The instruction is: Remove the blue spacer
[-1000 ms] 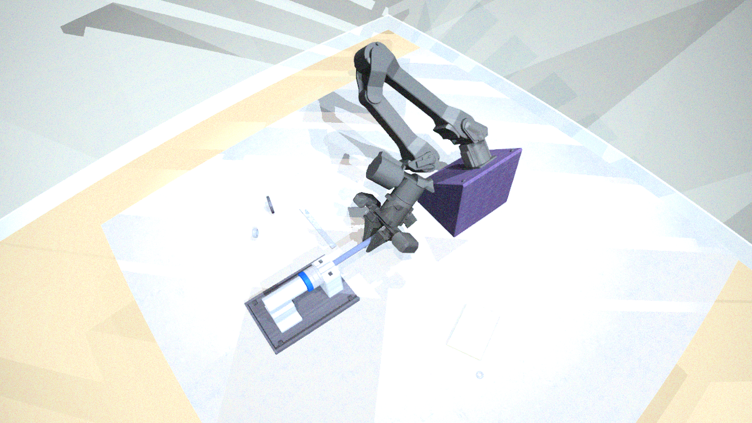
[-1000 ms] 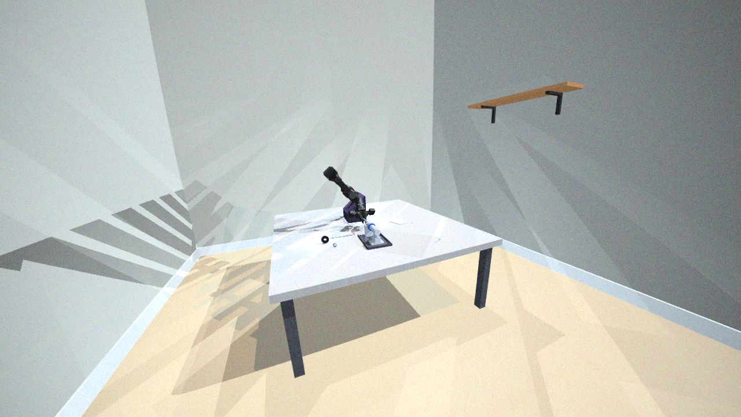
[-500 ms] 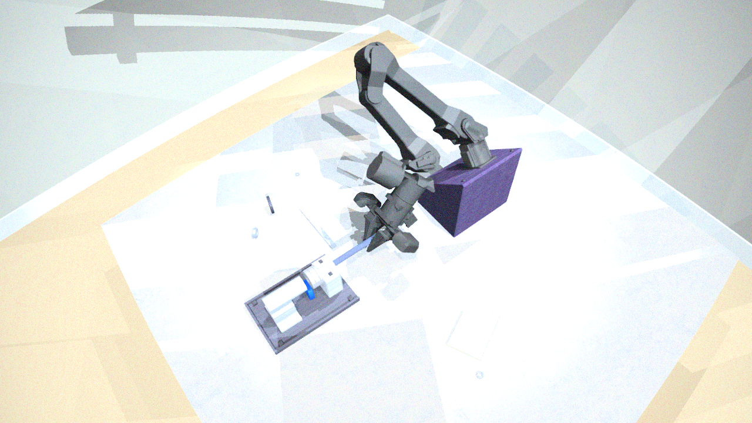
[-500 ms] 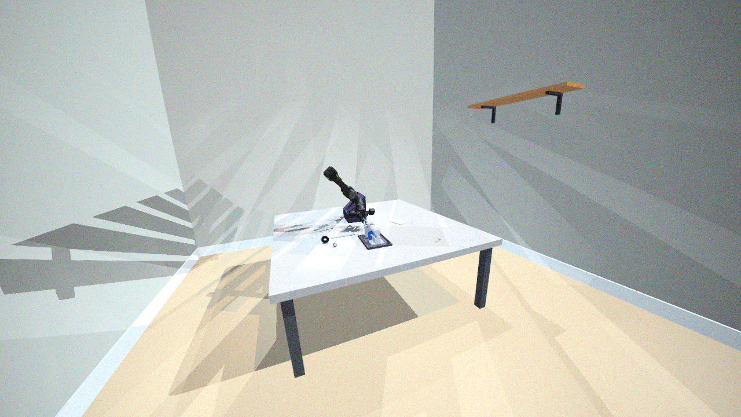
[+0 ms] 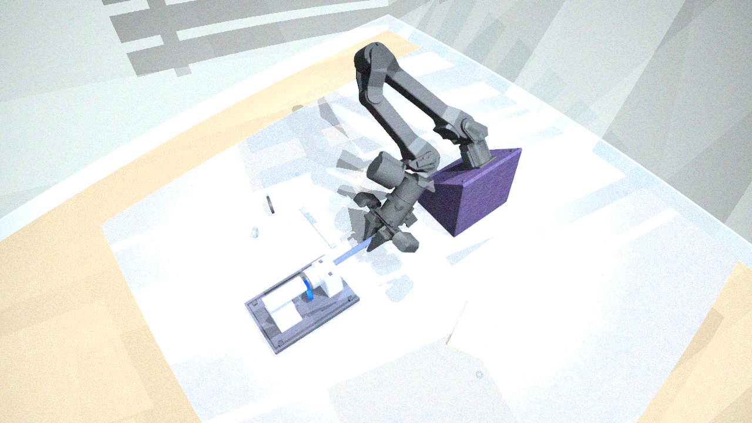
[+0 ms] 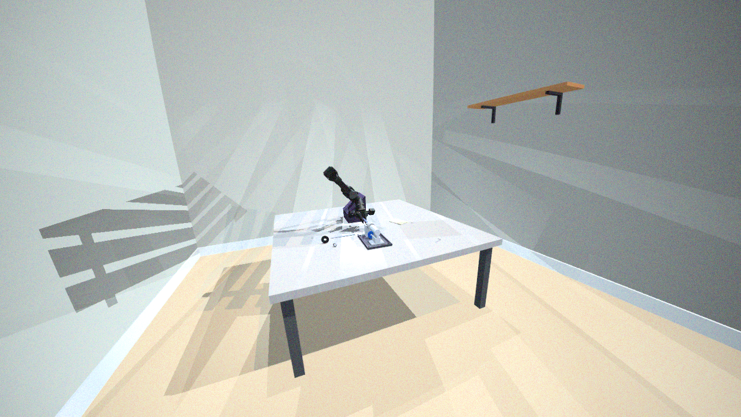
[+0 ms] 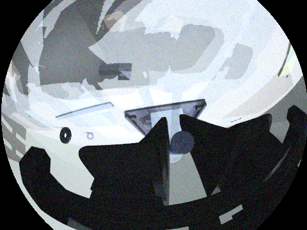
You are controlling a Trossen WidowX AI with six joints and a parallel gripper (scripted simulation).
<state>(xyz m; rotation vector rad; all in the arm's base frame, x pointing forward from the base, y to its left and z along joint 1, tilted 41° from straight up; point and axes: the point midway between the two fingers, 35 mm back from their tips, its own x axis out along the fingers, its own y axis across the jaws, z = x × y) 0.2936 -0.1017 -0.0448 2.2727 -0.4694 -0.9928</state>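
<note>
Right now my gripper tip is 6 cm short of the shaft and 2 cm below it. From my gripper tip the other things lie so: blue spacer 16 cm ahead, 3 cm below, 2 cm to the right; then black ring 29 cm to the right, 9 cm ahead, 3 cm below; then thin metal strip 17 cm to the right, 5 cm below, 3 cm ahead.
</note>
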